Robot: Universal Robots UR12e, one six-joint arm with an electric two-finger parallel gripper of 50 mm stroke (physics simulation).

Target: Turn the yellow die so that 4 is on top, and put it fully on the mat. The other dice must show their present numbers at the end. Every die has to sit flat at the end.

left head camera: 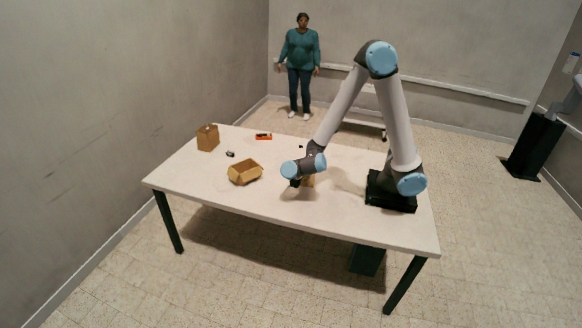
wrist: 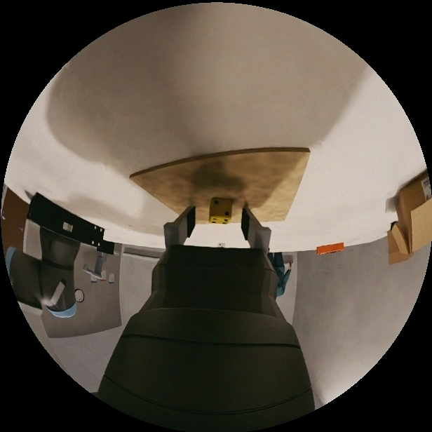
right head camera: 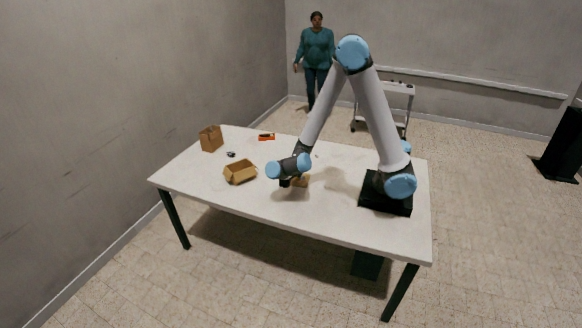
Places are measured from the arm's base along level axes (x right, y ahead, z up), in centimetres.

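Pixels of known places: gripper, between the fingertips: (left head camera: 305, 176) (right head camera: 299, 176); arm's base, origin of its link: (left head camera: 391, 183).
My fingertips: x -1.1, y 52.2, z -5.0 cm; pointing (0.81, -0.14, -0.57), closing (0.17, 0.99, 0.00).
Observation:
For each thing: its top centre in the pictures, then the offset to it from my fingertips.
- brown mat, centre of its top: (right head camera: 297, 178) (left head camera: 303, 178) dy +1.0, dx -1.2, dz -1.1 cm
- small black die, centre of its top: (left head camera: 300, 145) dy +10.4, dx +36.1, dz +0.5 cm
- small white die, centre of its top: (right head camera: 317, 154) dy -3.7, dx +27.1, dz +0.6 cm
- open cardboard box, centre of its top: (left head camera: 244, 165) (right head camera: 239, 165) dy +35.8, dx -9.6, dz +7.5 cm
- taller box, centre of its top: (left head camera: 206, 128) (right head camera: 209, 129) dy +75.6, dx +17.2, dz +13.6 cm
- small dark object, centre of its top: (left head camera: 229, 151) (right head camera: 229, 151) dy +55.8, dx +10.5, dz +1.9 cm
- orange tray, centre of its top: (left head camera: 263, 134) (right head camera: 266, 134) dy +41.0, dx +41.7, dz +1.9 cm
The yellow die (wrist: 220, 210) stands between my spread fingers in the wrist view, with space on both sides. Its face towards me shows two pips; its brighter upper face, low in that view, appears to show four. It appears to rest flat on the brown mat (left head camera: 310, 182) (right head camera: 302, 184) (wrist: 260, 175); its far base edge is hidden. My gripper (wrist: 218, 216) is open and tilted close to level, low over the mat. The head views hide the fingertips and the yellow die. A small black die (left head camera: 301, 146) and a small white die (right head camera: 316, 156) (wrist: 221, 244) lie behind the mat; their numbers are unreadable.
An open cardboard box (left head camera: 245, 171) (right head camera: 240, 171) stands left of the mat. A taller box (left head camera: 208, 138) (right head camera: 211, 139), a small dark object (left head camera: 230, 154) (right head camera: 230, 154) and an orange tray (left head camera: 263, 136) (right head camera: 266, 137) (wrist: 330, 248) are farther off. A person (left head camera: 302, 50) stands behind the table.

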